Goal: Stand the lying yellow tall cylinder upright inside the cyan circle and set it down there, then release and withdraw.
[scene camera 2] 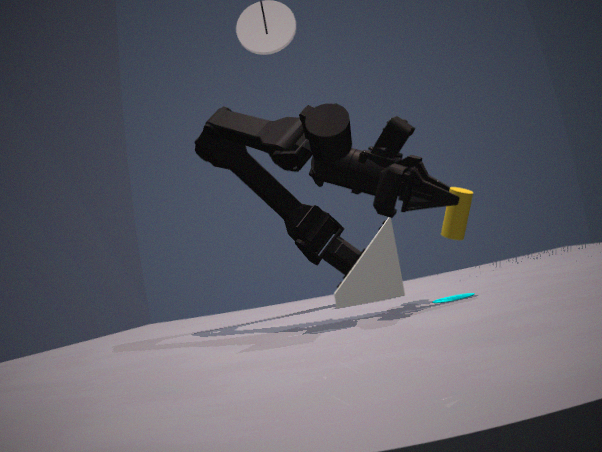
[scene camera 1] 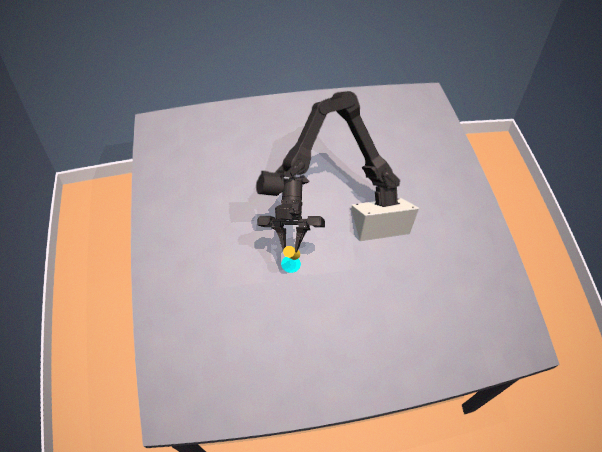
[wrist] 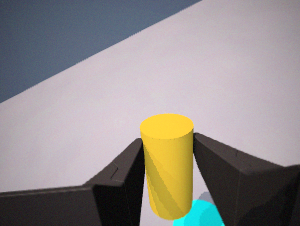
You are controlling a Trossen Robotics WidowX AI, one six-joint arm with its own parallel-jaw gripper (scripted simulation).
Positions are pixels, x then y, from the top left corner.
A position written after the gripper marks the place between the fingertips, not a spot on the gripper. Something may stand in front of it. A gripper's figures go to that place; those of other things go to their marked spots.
The gripper (scene camera 2: 459, 199): 71 cm from the lens. A yellow tall cylinder (scene camera 2: 454, 226) is 70 cm from the lens.
